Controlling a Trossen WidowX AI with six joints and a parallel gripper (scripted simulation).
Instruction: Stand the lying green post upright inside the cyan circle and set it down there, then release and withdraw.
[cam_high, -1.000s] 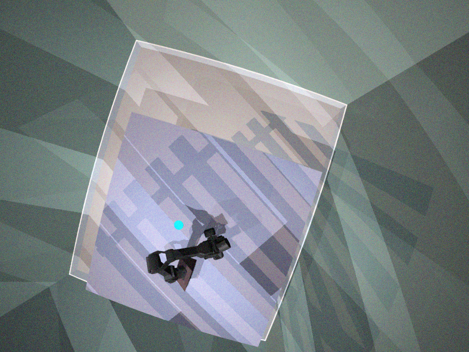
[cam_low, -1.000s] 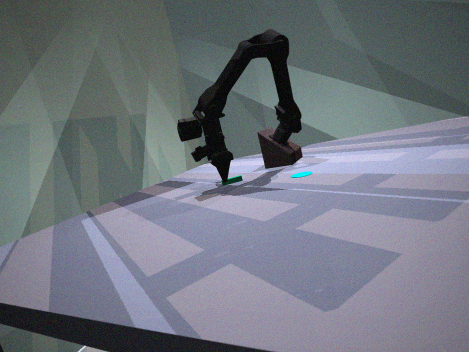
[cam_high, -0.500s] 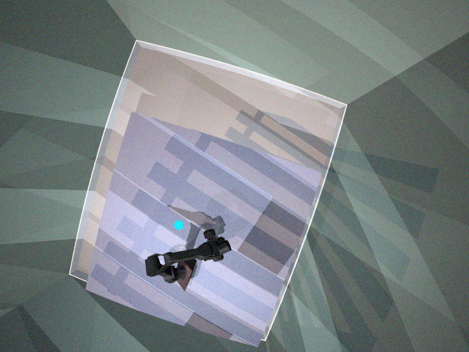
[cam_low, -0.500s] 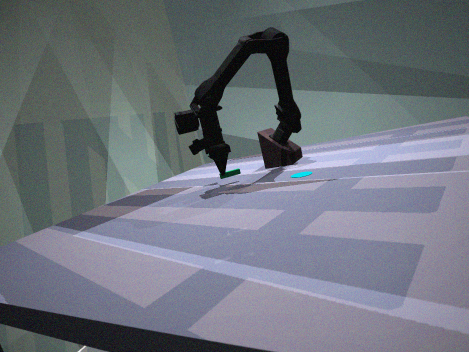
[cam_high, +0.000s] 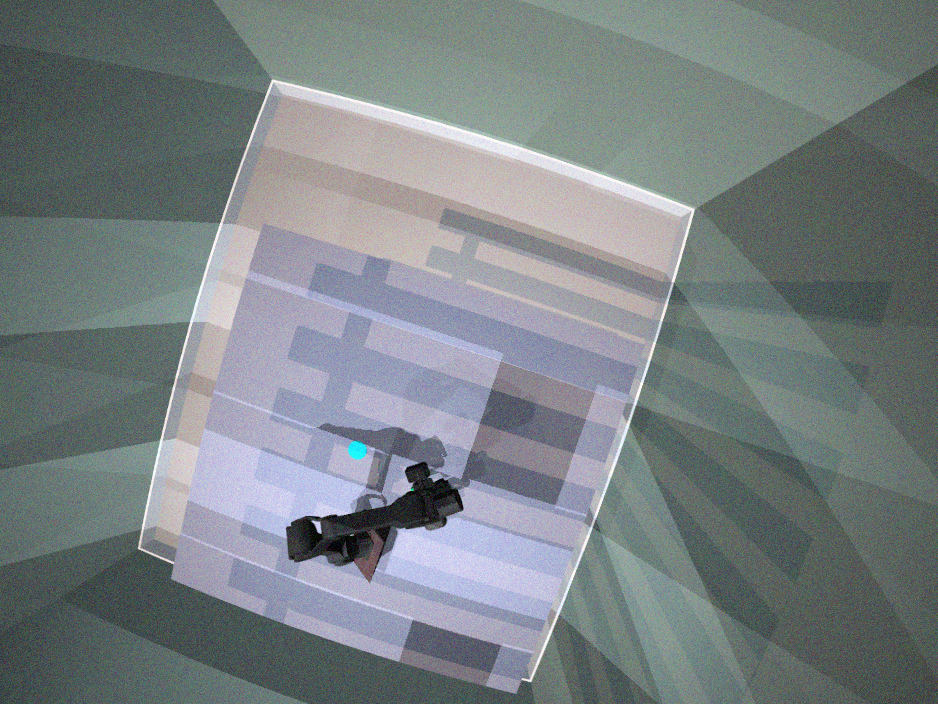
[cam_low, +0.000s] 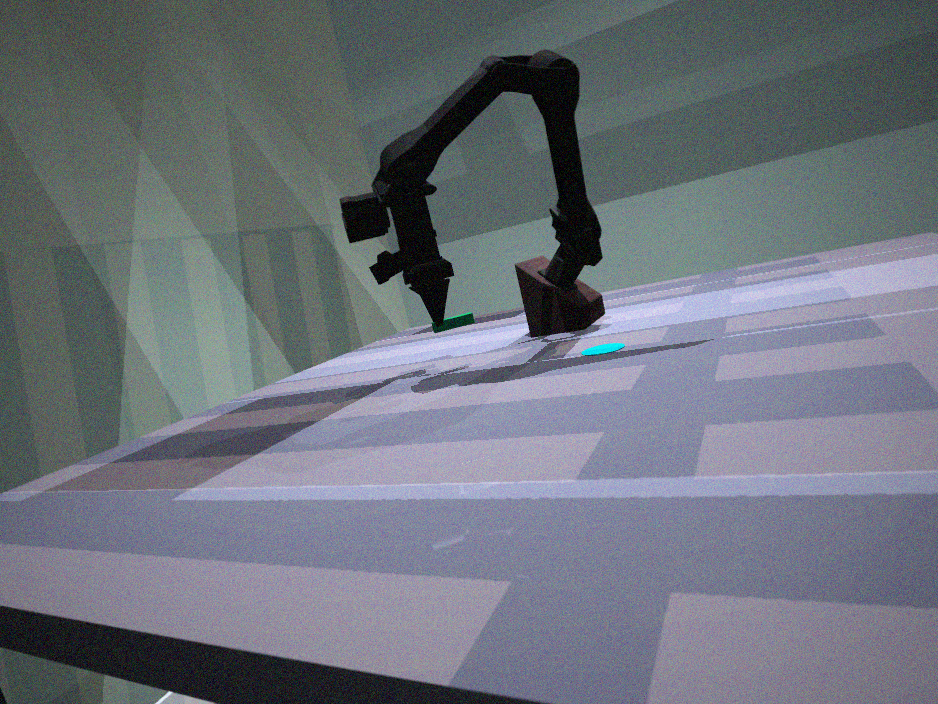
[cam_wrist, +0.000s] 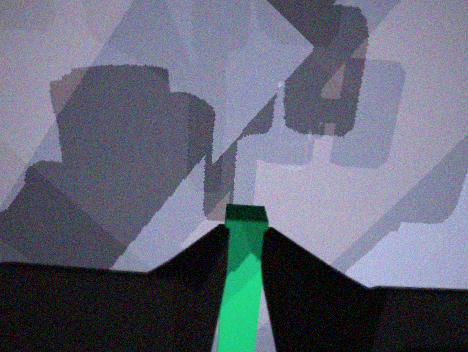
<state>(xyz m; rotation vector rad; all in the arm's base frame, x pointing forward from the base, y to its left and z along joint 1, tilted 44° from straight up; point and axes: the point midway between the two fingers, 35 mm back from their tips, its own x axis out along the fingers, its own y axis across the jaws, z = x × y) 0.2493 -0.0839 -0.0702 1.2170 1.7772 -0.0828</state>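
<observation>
Right now my gripper tip is 10 mm past the cyan circle, 250 mm to the right of it and 70 mm above it. The rest, counted from my gripper tip: green post: 20 mm behind, 20 mm to the left.
</observation>
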